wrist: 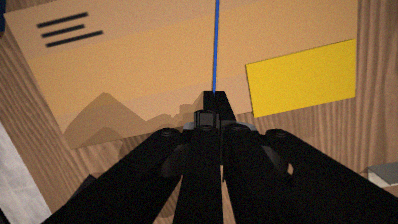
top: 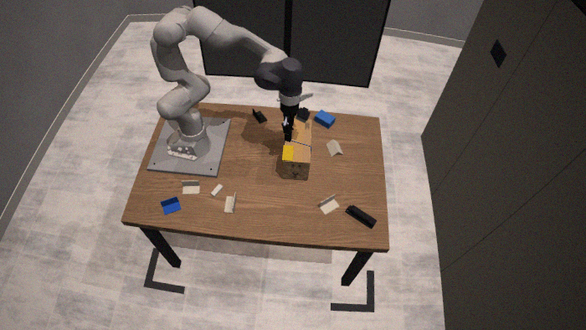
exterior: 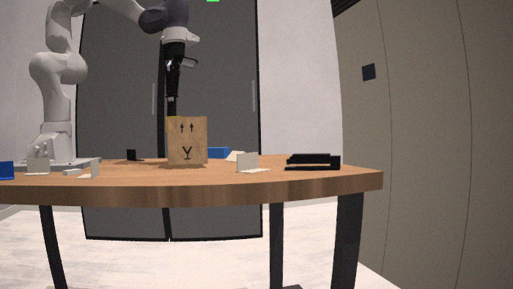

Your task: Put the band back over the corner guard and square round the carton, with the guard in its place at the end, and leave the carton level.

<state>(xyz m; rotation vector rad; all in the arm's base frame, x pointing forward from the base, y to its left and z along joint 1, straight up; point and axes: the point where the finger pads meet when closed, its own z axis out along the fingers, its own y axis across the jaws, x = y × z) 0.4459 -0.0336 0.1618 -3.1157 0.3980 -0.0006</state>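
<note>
Now: the yellow corner guard 1 cm behind my hand, 7 cm to the right of it and 4 cm below it. The rest, counted from my hand: brown carton 4 cm ahead, 1 cm to the left, 10 cm below; then black bracket 17 cm behind, 25 cm to the left, 17 cm below; then blue block 18 cm ahead, 26 cm to the left, 16 cm below.
</note>
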